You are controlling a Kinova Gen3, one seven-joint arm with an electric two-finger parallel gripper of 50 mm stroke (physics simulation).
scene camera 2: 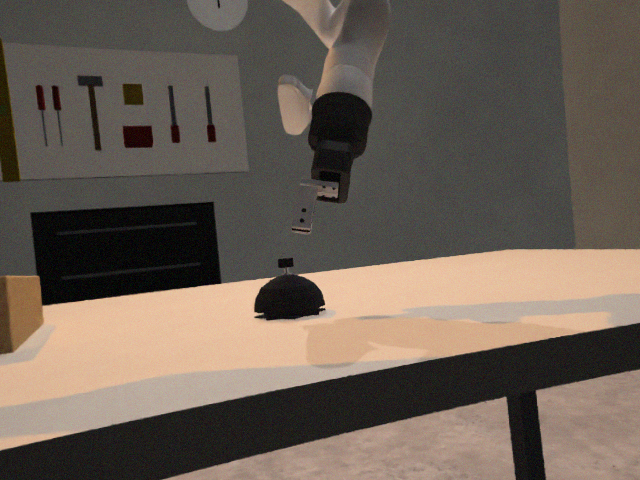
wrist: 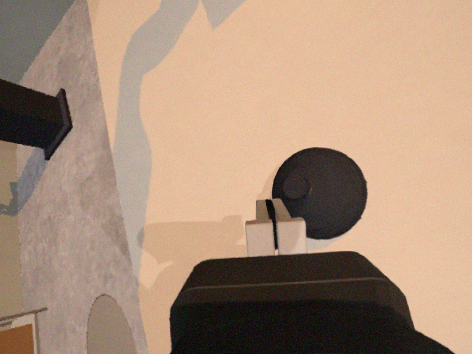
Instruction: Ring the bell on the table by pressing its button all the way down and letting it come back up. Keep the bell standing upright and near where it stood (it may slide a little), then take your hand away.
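Places are measured from the arm's base along level axes (x ahead, y left, z up), in millimetres.
Where they show: gripper, fingertip midpoint: (scene camera 2: 300, 230) (wrist: 269, 215).
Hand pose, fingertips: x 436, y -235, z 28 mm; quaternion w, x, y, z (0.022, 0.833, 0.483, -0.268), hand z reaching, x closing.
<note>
Each offset is from my fingertips to the top centre of the thing. Level surfaces: height alone.
A black dome-shaped bell {31 mm down, 16 mm back, 16 mm left} (scene camera 2: 289, 297) (wrist: 334, 200) stands upright on the table {97 mm down} (scene camera 2: 155, 341) (wrist: 210, 125). Its small black button {31 mm down, 16 mm back, 16 mm left} (scene camera 2: 285, 262) (wrist: 296, 187) stands up on a thin stem, with a gap between it and the dome in the scene view. My gripper (scene camera 2: 301, 230) (wrist: 269, 215) is shut and empty. Its tips hang above the button and a little to the right of it in the scene view, apart from the bell. In the wrist view the fingertips show just below and left of the button, over the dome's edge.
A brown box (scene camera 2: 19, 312) stands on the table at the left edge of the scene view. A tool board (scene camera 2: 111, 160) and a dark cabinet (scene camera 2: 124, 253) are behind the table. The table's dark front edge (scene camera 2: 330, 395) runs along the near side.
</note>
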